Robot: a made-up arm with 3 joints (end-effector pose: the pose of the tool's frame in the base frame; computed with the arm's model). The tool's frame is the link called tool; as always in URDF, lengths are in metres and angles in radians. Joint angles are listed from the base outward.
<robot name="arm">
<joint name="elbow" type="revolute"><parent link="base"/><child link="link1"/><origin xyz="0.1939 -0.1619 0.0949" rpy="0 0 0"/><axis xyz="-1 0 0"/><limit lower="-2.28" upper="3.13"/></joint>
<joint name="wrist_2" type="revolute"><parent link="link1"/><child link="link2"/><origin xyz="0.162 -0.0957 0.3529" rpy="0 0 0"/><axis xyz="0.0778 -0.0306 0.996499"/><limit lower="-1.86" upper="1.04"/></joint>
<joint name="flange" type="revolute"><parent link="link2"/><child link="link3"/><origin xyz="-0.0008 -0.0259 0.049" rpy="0 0 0"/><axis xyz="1 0 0"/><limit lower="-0.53" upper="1.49"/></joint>
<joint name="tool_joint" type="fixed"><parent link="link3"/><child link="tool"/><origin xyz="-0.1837 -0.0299 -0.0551" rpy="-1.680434 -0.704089 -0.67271"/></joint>
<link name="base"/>
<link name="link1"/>
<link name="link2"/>
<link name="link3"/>
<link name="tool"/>
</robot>
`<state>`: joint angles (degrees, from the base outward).
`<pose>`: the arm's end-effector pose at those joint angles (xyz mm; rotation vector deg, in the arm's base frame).
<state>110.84 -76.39 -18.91</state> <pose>242.6 151.9 -95.9 51.50 29.06 90.95</pose>
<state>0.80 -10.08 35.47</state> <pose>171.0 -238.8 436.7 -70.30 24.98 -62.88</pose>
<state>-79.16 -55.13 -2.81</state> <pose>201.9 -502.9 182.2 -53.62 86.83 -34.30</pose>
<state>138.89 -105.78 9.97</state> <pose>359.5 -12.3 -219.2 13.75 66.84 112.07</pose>
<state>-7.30 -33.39 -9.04</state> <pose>166.5 -254.7 441.9 -111.11 34.31 -80.47</pose>
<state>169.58 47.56 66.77</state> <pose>221.5 119.2 -203.7 144.77 -1.46 15.62</pose>
